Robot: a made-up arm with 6 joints. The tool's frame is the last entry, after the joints.
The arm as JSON. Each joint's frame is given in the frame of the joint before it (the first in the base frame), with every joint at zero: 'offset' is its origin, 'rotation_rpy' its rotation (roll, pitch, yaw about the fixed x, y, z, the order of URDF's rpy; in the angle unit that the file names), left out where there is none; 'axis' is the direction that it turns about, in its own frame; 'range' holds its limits. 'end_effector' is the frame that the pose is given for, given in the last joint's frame.
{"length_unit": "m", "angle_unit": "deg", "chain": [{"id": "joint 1", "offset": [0.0, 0.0, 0.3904], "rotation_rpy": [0.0, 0.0, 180.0], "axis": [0.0, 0.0, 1.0], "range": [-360.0, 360.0]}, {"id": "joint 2", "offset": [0.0, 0.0, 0.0], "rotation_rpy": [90.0, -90.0, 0.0], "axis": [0.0, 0.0, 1.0], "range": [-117.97, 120.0]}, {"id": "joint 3", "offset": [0.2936, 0.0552, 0.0], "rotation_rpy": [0.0, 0.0, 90.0], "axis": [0.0, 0.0, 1.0], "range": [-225.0, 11.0]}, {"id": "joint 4", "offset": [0.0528, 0.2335, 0.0], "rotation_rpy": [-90.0, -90.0, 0.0], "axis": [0.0, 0.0, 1.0], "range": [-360.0, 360.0]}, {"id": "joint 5", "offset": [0.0, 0.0, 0.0], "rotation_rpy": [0.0, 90.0, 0.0], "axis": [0.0, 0.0, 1.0], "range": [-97.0, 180.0]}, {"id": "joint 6", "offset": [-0.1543, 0.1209, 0.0], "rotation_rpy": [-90.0, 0.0, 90.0], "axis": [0.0, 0.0, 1.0], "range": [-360.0, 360.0]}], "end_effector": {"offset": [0.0, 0.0, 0.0]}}
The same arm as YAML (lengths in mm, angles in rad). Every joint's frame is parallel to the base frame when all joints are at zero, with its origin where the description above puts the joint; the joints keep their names.
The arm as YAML. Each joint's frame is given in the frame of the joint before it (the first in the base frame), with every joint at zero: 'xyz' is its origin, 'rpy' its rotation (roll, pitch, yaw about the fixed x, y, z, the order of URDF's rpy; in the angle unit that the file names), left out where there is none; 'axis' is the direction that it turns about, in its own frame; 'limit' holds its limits. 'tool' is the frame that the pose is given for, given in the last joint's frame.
units:
  length: mm
  angle: rad
joints:
  - name: joint 1
    type: revolute
    origin:
      xyz: [0.0, 0.0, 390.4]
    axis: [0.0, 0.0, 1.0]
    limit:
      lower: -6.2832
      upper: 6.2832
  - name: joint 2
    type: revolute
    origin:
      xyz: [0.0, 0.0, 0.0]
    axis: [0.0, 1.0, 0.0]
    limit:
      lower: -2.059
      upper: 2.0944
  - name: joint 3
    type: revolute
    origin:
      xyz: [55.2, 0.0, 293.6]
    axis: [0.0, 1.0, 0.0]
    limit:
      lower: -3.927
      upper: 0.192
  - name: joint 4
    type: revolute
    origin:
      xyz: [52.8, 0.0, -233.5]
    axis: [0.0, 0.0, -1.0]
    limit:
      lower: -6.2832
      upper: 6.2832
  - name: joint 5
    type: revolute
    origin:
      xyz: [0.0, 0.0, 0.0]
    axis: [0.0, 1.0, 0.0]
    limit:
      lower: -1.693
      upper: 3.1416
  - name: joint 6
    type: revolute
    origin:
      xyz: [120.9, 0.0, -154.3]
    axis: [0.0, 0.0, -1.0]
    limit:
      lower: -6.2832
      upper: 6.2832
tool:
  origin:
    xyz: [0.0, 0.0, 0.0]
    rpy: [3.1416, 0.0, 0.0]

